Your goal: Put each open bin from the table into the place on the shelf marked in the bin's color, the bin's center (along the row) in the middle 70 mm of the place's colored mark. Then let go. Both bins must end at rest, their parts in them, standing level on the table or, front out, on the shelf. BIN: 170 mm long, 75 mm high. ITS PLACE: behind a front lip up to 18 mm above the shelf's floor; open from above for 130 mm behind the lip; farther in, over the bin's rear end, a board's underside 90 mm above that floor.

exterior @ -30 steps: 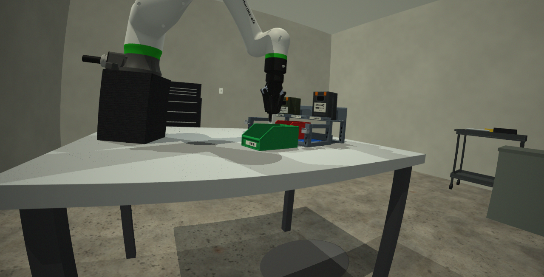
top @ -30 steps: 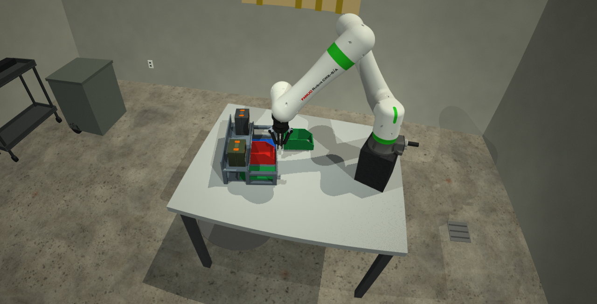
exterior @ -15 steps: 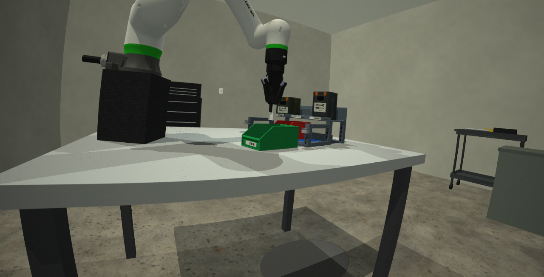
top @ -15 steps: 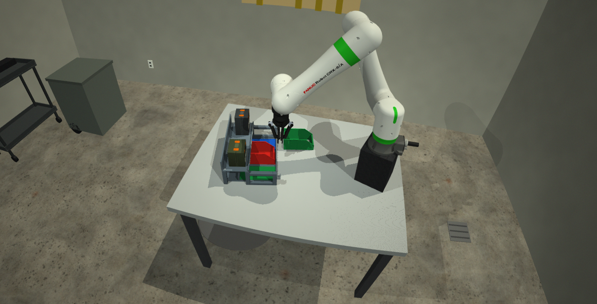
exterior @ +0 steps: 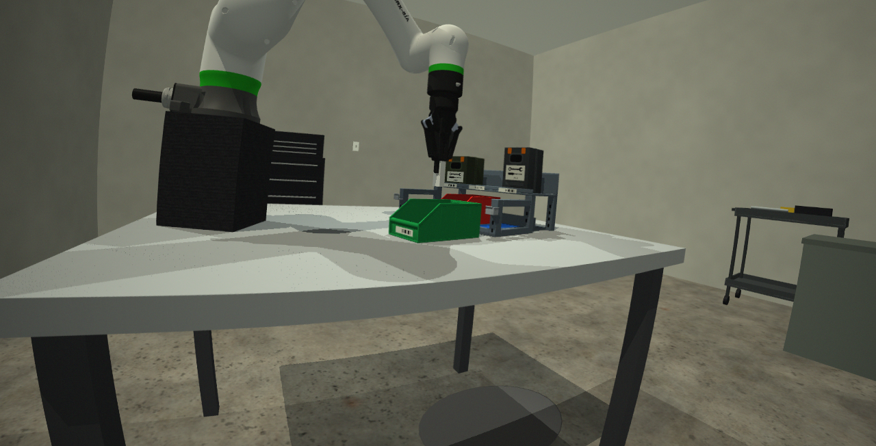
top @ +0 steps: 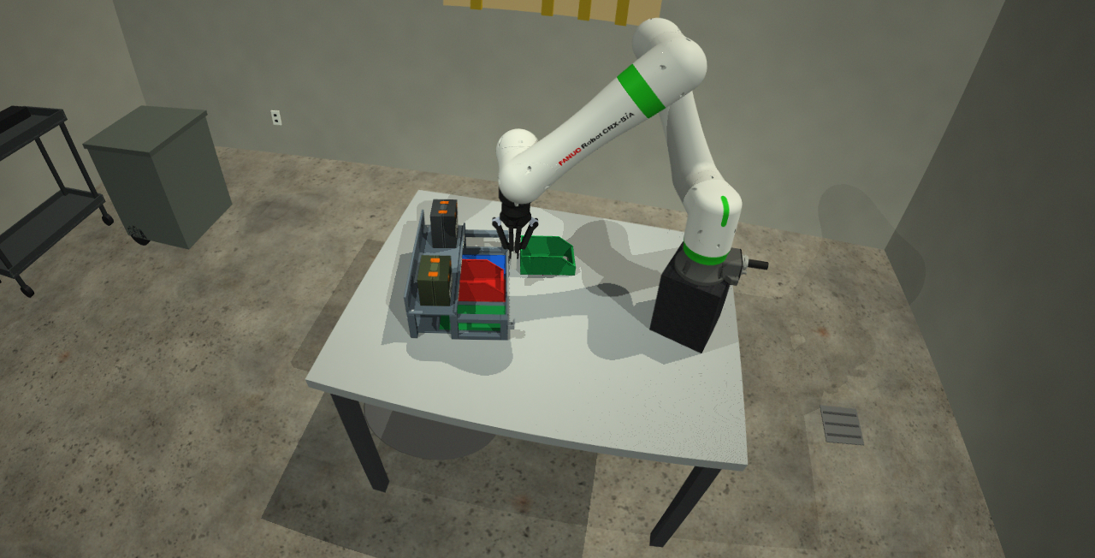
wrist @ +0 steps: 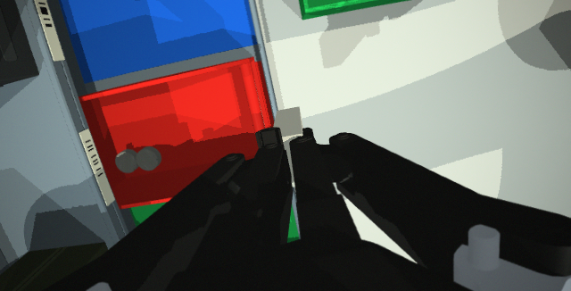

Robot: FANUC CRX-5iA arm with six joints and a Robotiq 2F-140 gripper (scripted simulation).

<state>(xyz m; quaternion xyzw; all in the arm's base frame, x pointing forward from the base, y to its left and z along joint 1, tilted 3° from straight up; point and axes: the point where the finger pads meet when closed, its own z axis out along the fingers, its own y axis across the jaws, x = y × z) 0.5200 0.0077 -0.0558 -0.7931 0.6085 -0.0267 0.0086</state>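
My gripper is now 150 mm to the left of the green bin, 100 mm above it and 70 mm past it. The rest, counted from my hand: red bin 110 mm ahead, 90 mm below, 30 mm to the left.
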